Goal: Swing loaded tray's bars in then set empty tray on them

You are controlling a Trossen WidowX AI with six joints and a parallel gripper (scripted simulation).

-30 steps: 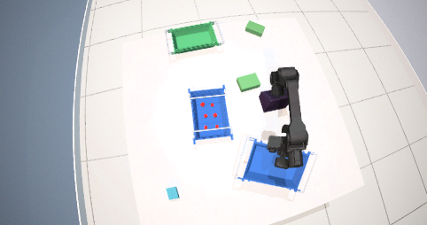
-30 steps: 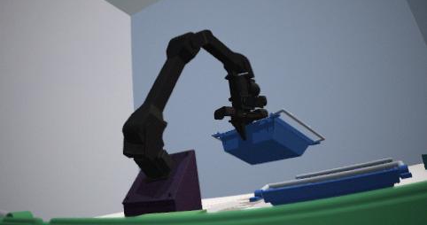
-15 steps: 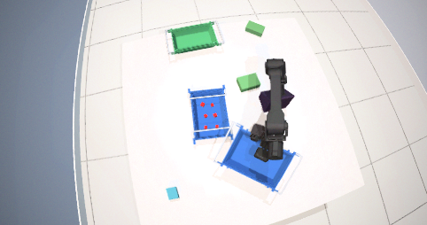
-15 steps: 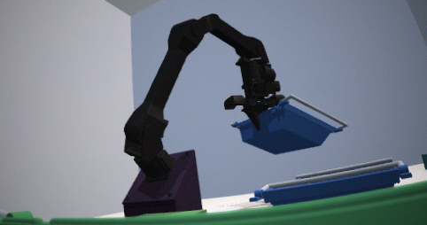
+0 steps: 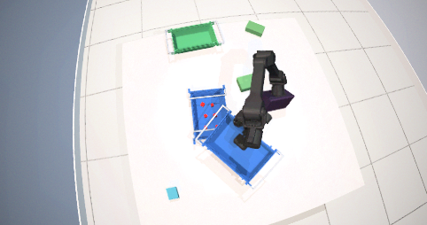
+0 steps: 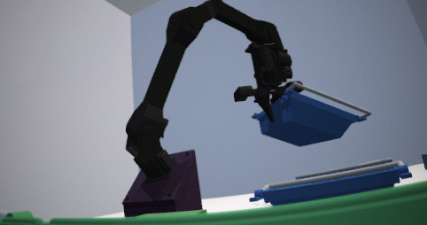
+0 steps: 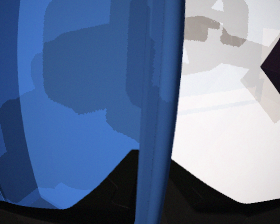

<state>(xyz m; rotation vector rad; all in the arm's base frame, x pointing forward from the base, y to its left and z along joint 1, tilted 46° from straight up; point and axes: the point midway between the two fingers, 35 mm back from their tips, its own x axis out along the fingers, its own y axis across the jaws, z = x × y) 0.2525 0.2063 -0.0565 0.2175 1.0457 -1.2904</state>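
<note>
Right now the blue tray is 7 cm ahead of my gripper tip and 4 cm to the left of it. Round my gripper tip: cyan block: 41 cm ahead, 15 cm to the left, 19 cm below.
</note>
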